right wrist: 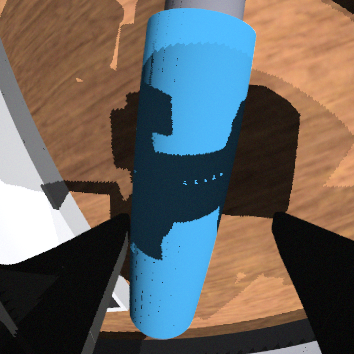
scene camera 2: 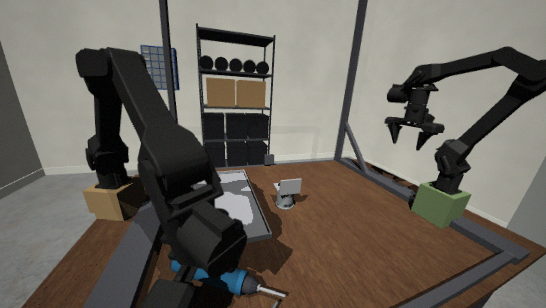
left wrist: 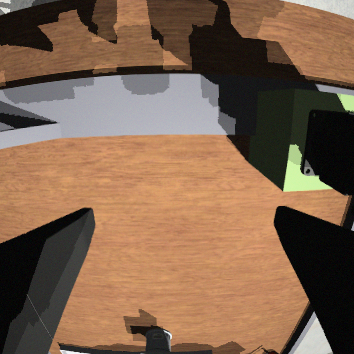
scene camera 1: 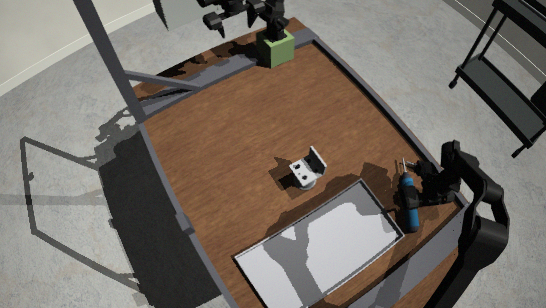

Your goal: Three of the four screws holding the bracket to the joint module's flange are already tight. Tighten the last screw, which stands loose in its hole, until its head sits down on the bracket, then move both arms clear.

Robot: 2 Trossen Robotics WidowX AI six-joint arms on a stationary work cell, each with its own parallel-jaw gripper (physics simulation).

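Places are measured from the left arm's base along level axes (x ahead, y left, z up), in centimetres.
Where they show: left gripper, fingertip midpoint: [scene camera 2: 405, 146] [left wrist: 185, 216] [scene camera 1: 236, 32]; right gripper, fingertip midpoint: [right wrist: 201, 221] [scene camera 2: 203, 277]; left arm's base, origin of the base link: [scene camera 2: 445, 188] [left wrist: 331, 143] [scene camera 1: 275, 35]; right arm's base, origin of the base link: [scene camera 2: 114, 183].
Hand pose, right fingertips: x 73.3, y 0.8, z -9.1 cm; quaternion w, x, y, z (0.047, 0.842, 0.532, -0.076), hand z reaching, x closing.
Each offset is from my right fingertips to the top centre of the thing. "*": to the spot under its first point.
The white bracket [scene camera 1: 311, 175] [scene camera 2: 290, 186] sits on the round joint module {dy -21.5, dx -26.1, dz +4.8 cm} [scene camera 1: 307, 185] [scene camera 2: 285, 202] mid-table; its screws are too small to tell apart. A blue screwdriver {* dy -4.7, dx +2.9, dz +2.2 cm} [scene camera 1: 411, 220] [scene camera 2: 222, 281] [right wrist: 200, 115] lies on the table beyond the tray's end. My right gripper [right wrist: 201, 221] is open just above its handle, one finger on each side in the right wrist view, holding nothing. A second metal bit {* dy +9.5, dx -10.4, dz +0.2 cm} [scene camera 1: 412, 164] shows beside the blue tool's shaft; its body is hidden by the right arm. My left gripper [scene camera 1: 236, 30] [scene camera 2: 407, 144] [left wrist: 185, 216] is open and empty, high near its base.
A shallow white tray {dy -29.0, dx -6.0, dz +0.0 cm} [scene camera 1: 350, 240] [scene camera 2: 240, 207] lies between the module and the right arm's side. The left arm stands on a green block {dy -0.8, dx -73.3, dz +9.1 cm} [scene camera 1: 281, 52] [scene camera 2: 440, 206], the right on a tan block {* dy -24.8, dx +23.8, dz +4.5 cm} [scene camera 2: 112, 202]. Grey frame beams edge the table. A shelf rack [scene camera 2: 200, 90] stands behind.
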